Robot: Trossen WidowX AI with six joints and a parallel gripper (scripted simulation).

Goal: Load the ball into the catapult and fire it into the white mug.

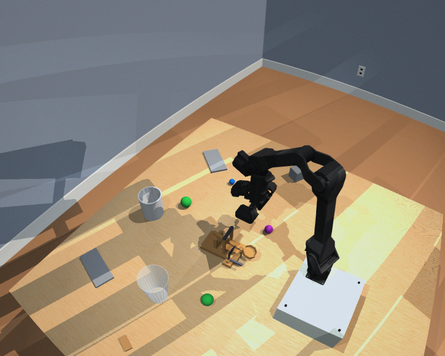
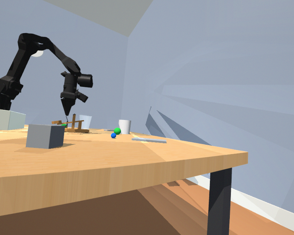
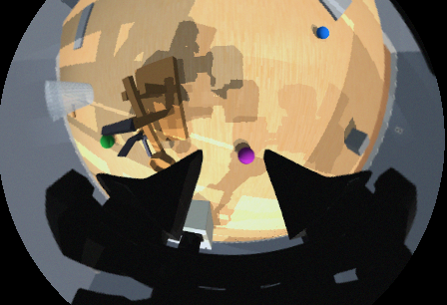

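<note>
Right now the purple ball is 5 cm behind my gripper tip, 3 cm to the right of it and 7 cm below it. Also, from my gripper tip: grey block (1 cm behind, 37 cm to the right, 7 cm below); blue ball (20 cm ahead, 17 cm to the right, 8 cm below); wooden catapult (1 cm ahead, 14 cm to the left, 4 cm below).
</note>
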